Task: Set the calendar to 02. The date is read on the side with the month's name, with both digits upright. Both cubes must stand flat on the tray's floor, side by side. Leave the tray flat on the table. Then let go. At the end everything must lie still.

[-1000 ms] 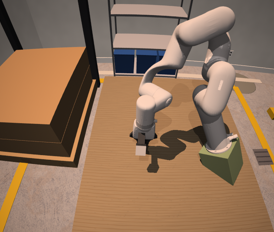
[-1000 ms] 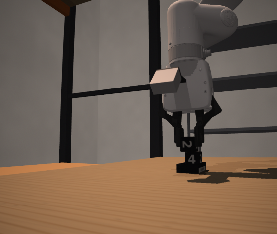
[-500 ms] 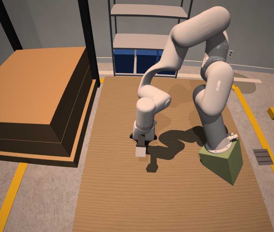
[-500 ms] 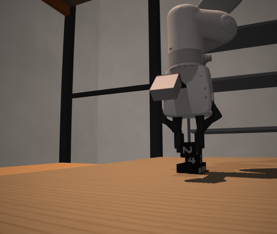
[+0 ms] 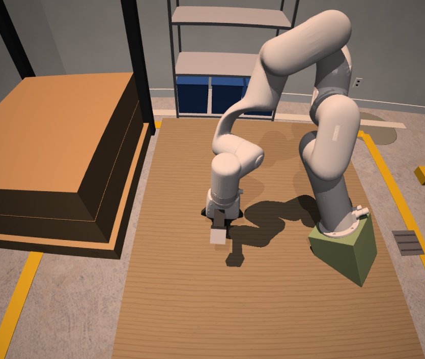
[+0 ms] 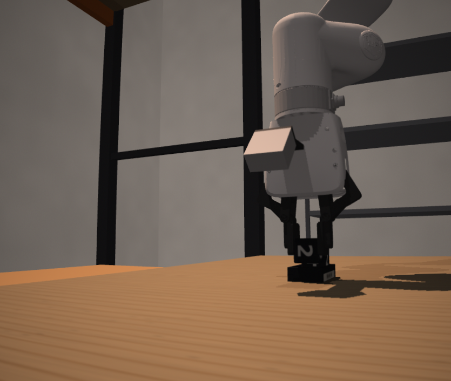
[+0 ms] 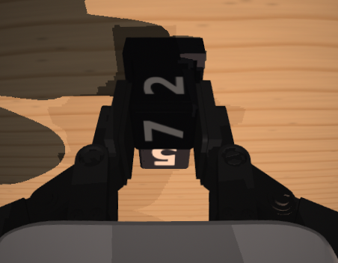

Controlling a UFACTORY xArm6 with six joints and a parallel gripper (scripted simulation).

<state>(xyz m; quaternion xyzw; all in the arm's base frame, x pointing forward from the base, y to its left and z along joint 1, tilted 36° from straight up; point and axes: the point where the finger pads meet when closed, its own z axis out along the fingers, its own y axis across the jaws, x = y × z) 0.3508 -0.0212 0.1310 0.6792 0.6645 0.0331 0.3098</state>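
The black calendar tray lies 20 mm to the right of my hand and 40 mm below it. Round my hand: cube 10 mm below.
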